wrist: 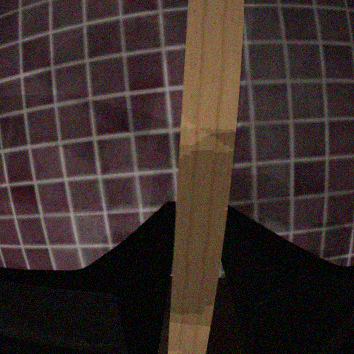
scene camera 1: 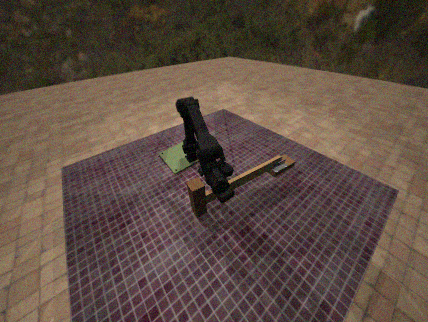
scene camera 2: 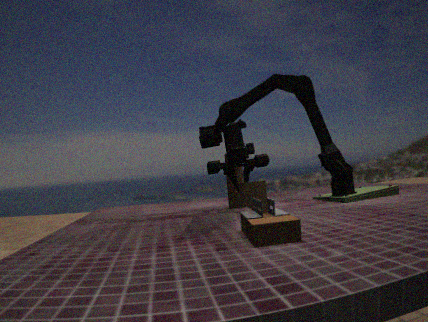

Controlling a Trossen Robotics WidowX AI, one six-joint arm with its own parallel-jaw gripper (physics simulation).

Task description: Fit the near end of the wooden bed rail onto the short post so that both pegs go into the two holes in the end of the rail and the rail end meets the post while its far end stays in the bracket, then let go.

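Places are measured from the arm's base along level axes (x down, y back, z left), in millimetres.
Pixels of known places: gripper, between the fingertips: (wrist: 194, 209); arm's base, origin of its link: (scene camera 1: 192, 157) (scene camera 2: 344, 194).
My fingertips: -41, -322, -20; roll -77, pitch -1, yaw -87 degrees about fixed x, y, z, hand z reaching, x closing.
For each thing: its top centre in the pictures, then the offset to it from my fingertips, as dx, dy, dz. "spot": a spot on its surface instead. Level surfaces: height alone.
- wooden bed rail, centre of its top: (scene camera 2: 247, 179) (scene camera 1: 246, 171) -41, -4, +153
- bracket, a spot on its surface: (scene camera 2: 272, 231) spot: +35, -16, +481
- short post, a spot on its surface: (scene camera 2: 233, 196) spot: +18, -21, -79
- dark red gridded mat, height of its surface: dx +58
The wooden bed rail (scene camera 1: 255, 171) (scene camera 2: 256, 191) (wrist: 211, 100) runs from beside the short post to the bracket. Its far end lies between the metal plates of the bracket (scene camera 1: 287, 166) (scene camera 2: 272, 231), a wooden block with upright plates. The short post (scene camera 1: 197, 201) (scene camera 2: 233, 196) stands upright at the near end. The rail end is close to the post's side; whether they touch, I cannot tell. The pegs and holes are hidden. My gripper (scene camera 1: 222, 193) (scene camera 2: 240, 185) (wrist: 194, 209) is shut on the rail near its near end, with one finger on each side.
The arm's green base plate (scene camera 1: 172, 161) (scene camera 2: 376, 192) lies behind the post in scene camera 1, and at the right in scene camera 2. The post, bracket and base plate stand on a dark red gridded mat (scene camera 1: 150, 260) (scene camera 2: 165, 280), with pale paving around it.
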